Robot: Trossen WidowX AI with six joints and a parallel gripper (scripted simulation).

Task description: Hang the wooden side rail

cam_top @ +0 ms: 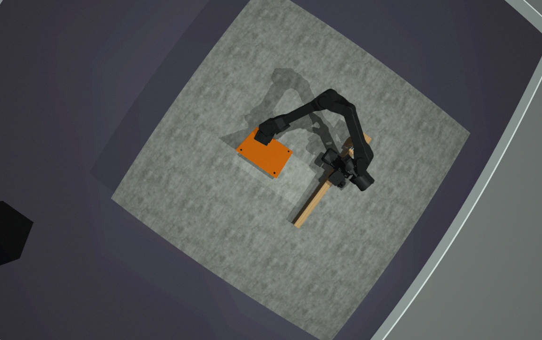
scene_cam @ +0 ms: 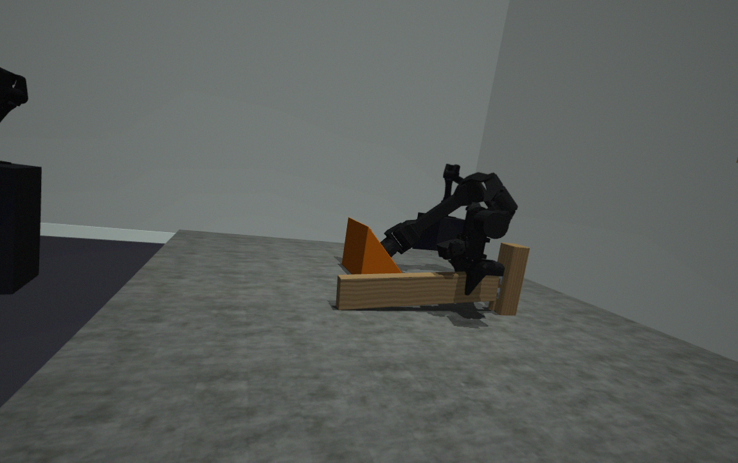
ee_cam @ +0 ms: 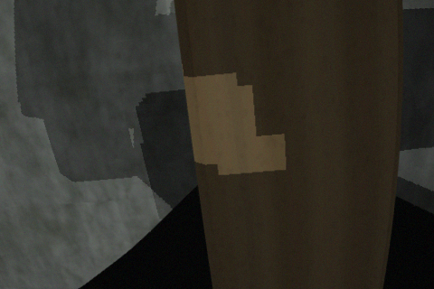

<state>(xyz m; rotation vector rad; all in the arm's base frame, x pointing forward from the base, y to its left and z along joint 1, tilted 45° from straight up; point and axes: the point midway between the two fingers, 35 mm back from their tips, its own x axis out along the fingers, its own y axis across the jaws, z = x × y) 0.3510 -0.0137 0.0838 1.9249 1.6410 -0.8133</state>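
The headboard post lies 20 mm ahead of my gripper tip, 130 mm to the left of it and 40 mm above it.
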